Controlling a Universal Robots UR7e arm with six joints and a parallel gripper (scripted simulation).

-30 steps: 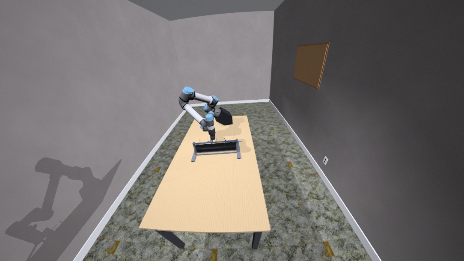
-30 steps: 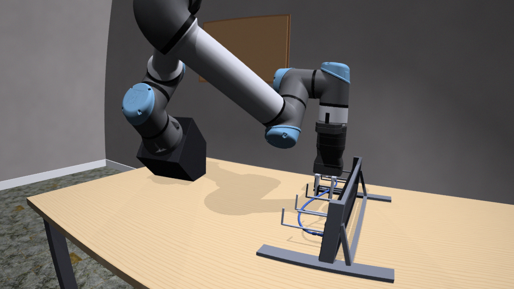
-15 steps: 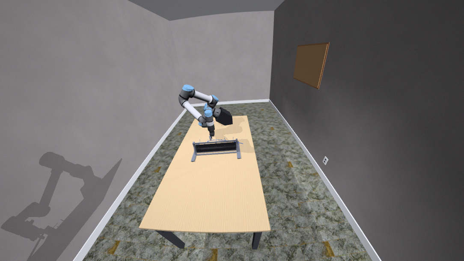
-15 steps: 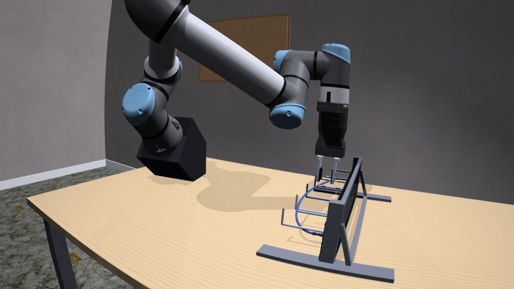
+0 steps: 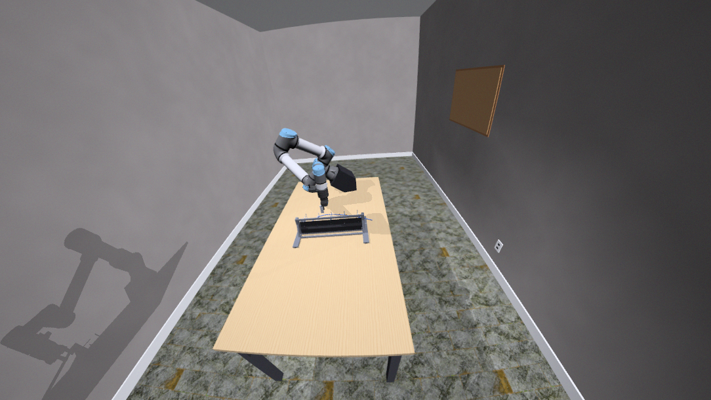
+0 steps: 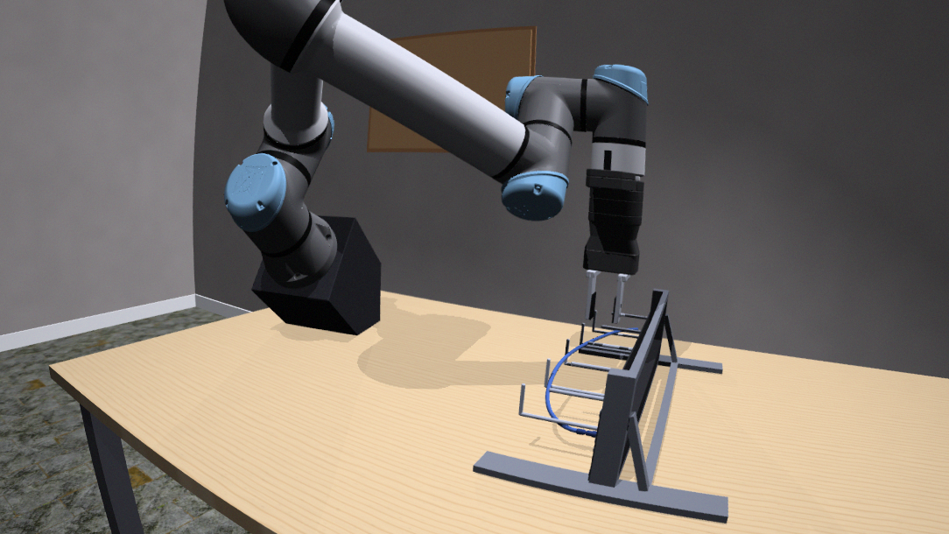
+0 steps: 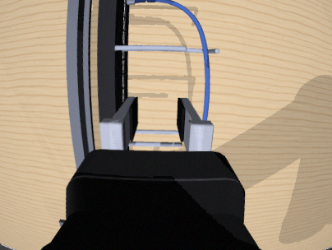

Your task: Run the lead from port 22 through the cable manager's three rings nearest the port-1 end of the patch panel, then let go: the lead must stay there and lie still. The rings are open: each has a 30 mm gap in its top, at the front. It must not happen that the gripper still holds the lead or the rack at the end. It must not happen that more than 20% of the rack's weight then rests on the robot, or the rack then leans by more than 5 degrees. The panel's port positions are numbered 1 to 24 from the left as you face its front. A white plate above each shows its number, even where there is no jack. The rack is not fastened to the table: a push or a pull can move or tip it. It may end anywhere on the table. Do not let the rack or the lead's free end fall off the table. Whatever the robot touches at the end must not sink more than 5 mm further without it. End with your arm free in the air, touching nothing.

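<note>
Right now my hand is 60 mm short of the grey rack, 50 mm to the right of it and 100 mm above it.
</note>
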